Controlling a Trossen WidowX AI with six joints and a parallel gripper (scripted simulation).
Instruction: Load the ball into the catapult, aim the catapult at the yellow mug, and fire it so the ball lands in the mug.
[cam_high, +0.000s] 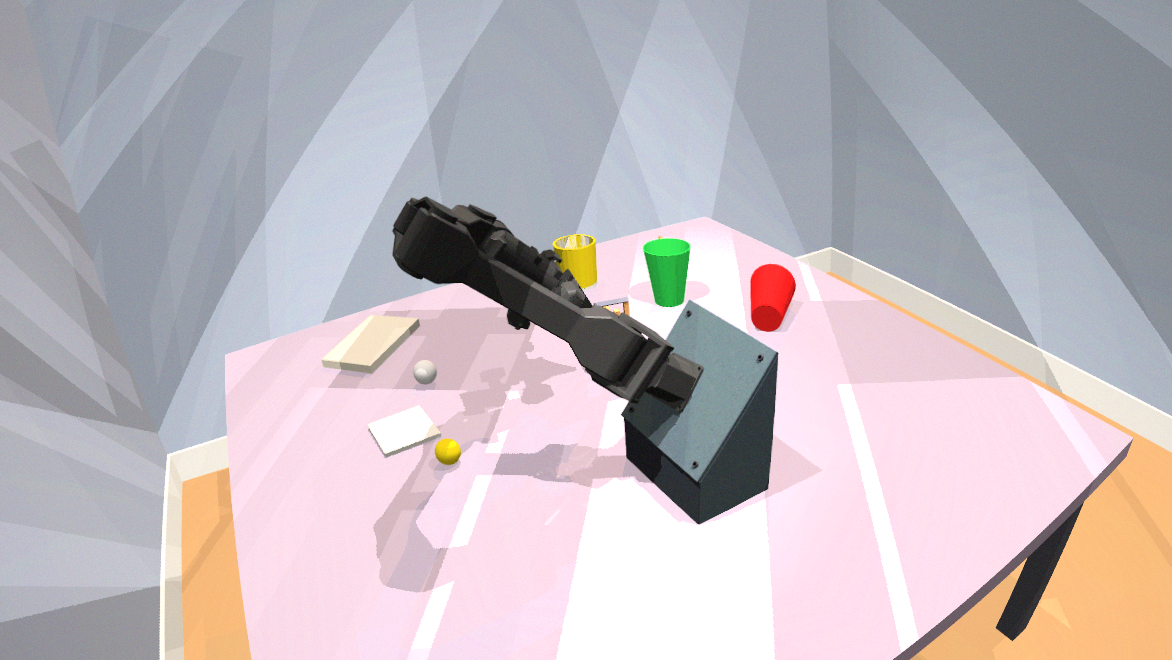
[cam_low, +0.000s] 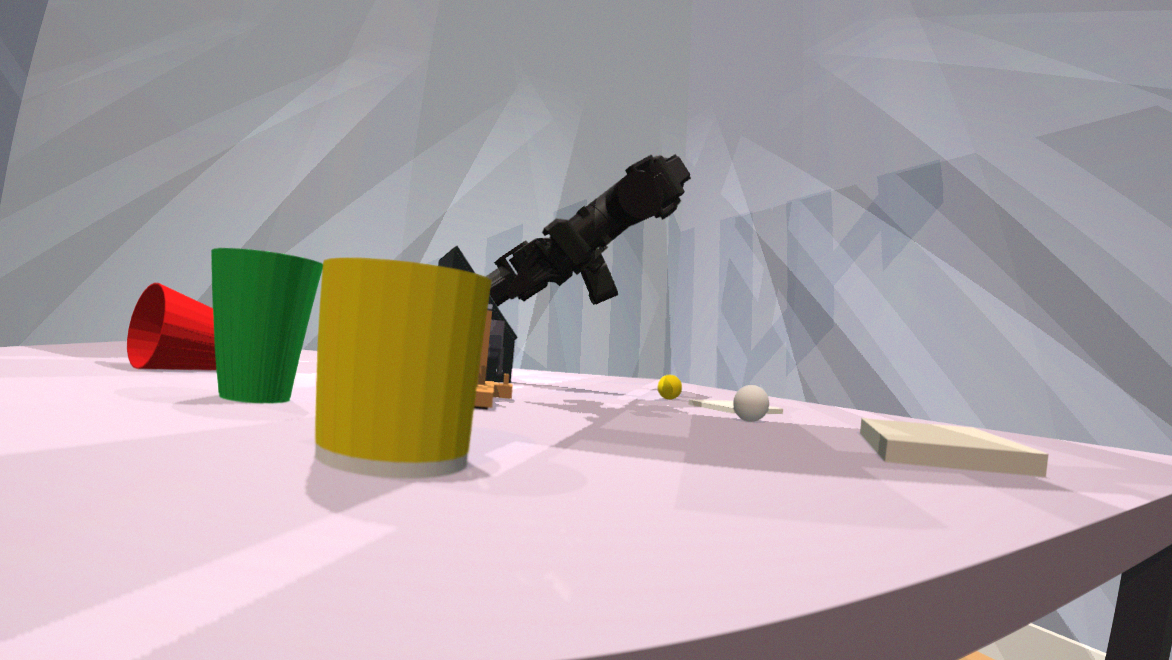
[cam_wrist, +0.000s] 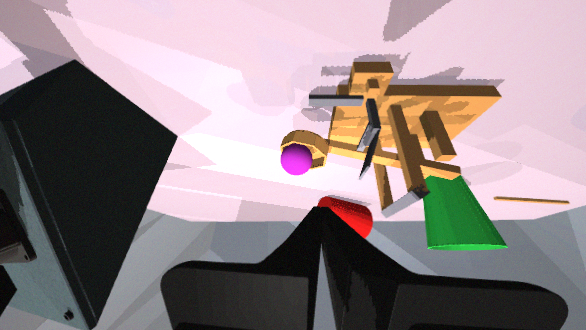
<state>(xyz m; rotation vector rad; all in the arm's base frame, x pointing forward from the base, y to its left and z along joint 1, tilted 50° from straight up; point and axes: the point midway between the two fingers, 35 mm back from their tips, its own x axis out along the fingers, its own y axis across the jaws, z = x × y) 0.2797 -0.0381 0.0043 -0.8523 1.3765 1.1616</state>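
The magenta ball is 30 mm behind my gripper tip, 40 mm to the right of it and 60 mm below it. The rest, counted from my gripper tip: yellow ball: 60 mm behind, 300 mm to the left, 110 mm below; white ball: 190 mm ahead, 240 mm to the left, 100 mm below; wooden catapult: 40 mm ahead, 40 mm to the right, 70 mm below.
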